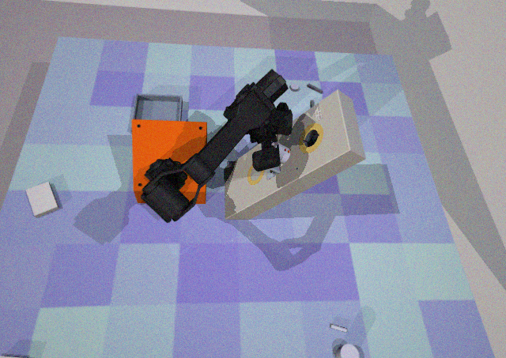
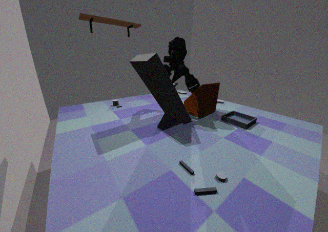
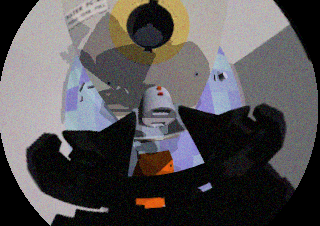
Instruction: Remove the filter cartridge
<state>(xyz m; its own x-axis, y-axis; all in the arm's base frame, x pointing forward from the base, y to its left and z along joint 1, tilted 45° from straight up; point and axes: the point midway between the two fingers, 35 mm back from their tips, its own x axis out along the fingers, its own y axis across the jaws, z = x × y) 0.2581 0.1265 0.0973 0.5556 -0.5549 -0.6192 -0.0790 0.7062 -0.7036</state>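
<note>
The grey bracket lies 1 cm behind my gripper tip and 4 cm below it. Also, from my gripper tip: filter cartridge: right at my gripper tip; then tray: 37 cm behind, 25 cm to the left, 21 cm below.
</note>
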